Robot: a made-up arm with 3 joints.
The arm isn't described. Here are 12 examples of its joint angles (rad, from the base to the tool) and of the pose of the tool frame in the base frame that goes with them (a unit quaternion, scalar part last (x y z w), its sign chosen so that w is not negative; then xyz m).
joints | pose
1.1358 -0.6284 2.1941 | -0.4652 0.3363 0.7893 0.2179 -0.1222 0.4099 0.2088
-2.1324 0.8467 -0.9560 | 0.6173 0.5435 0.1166 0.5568 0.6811 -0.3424 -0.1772
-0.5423 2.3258 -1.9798 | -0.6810 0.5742 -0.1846 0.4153 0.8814 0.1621 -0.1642
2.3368 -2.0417 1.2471 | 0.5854 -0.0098 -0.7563 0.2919 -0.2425 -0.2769 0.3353
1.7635 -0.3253 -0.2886 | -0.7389 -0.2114 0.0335 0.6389 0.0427 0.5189 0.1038
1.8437 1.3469 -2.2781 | 0.6029 0.4079 0.6370 0.2536 0.8611 0.2609 0.0415
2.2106 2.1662 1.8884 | 0.0757 0.5717 -0.2925 0.7628 0.8409 -0.3383 0.2700
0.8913 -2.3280 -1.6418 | 0.4902 -0.6896 0.0086 0.5330 -0.0259 -0.4944 -0.2170
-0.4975 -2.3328 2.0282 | -0.7053 -0.5531 0.2042 0.3937 -0.1028 0.3325 -0.2822
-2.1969 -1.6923 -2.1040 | -0.5885 -0.3437 0.5925 0.4295 -0.2879 0.2565 0.3132
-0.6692 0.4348 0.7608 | 0.3734 0.0701 0.4082 0.8301 0.5543 -0.3190 0.5320
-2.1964 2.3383 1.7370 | -0.5447 -0.0049 -0.6652 0.5106 0.7730 0.3183 0.4593
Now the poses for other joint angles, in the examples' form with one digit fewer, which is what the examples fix.
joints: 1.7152 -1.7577 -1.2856
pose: -0.084 -0.692 0.216 0.683 -0.276 -0.303 0.239
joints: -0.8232 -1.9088 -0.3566
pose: 0.360 -0.695 -0.415 0.464 -0.257 0.184 -0.145
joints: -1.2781 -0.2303 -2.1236
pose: 0.369 0.472 -0.730 0.329 -0.026 -0.486 0.276
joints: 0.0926 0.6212 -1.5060
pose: -0.241 0.193 -0.661 0.684 0.524 0.000 0.682
